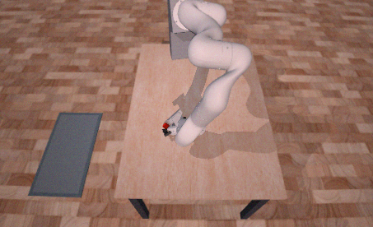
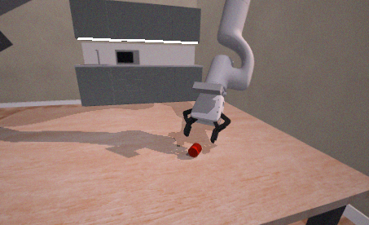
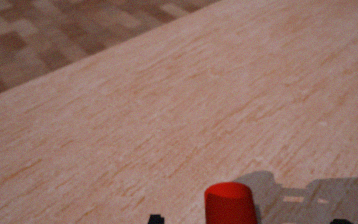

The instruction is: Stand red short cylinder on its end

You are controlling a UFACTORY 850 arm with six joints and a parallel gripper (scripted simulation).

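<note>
My hand is 40 mm above the red short cylinder, 30 mm to the left of it and 10 mm past it.
</note>
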